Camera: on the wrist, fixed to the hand. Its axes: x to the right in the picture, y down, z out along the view.
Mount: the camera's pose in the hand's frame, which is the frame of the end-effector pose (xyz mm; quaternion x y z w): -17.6 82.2 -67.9 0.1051 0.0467 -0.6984 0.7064
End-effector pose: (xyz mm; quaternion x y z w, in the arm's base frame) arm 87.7 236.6 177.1 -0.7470 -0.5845 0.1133 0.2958
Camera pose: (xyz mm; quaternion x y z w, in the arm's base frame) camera 183.8 187.4 181.1 -0.0937 -0.9089 -0.1000 0.3939
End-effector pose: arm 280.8 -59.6 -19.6 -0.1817 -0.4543 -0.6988 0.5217
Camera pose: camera 376.1 -109.2 -31.2 -0.2764 0.4969 0.8188 0.0792
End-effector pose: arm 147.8 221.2 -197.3 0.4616 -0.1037 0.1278 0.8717
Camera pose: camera 109.2 319.9 -176.1 0.4841 0.3033 -0.4861 0.6613
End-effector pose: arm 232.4 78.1 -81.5 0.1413 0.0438 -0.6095 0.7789
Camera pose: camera 314.1 131.0 -128.5 0.1795 0.1019 -0.9725 0.1076
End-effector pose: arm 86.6 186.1 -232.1 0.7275 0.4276 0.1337 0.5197
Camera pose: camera 72.4 208.5 -127.4 0.2636 0.8484 -0.2795 0.3641
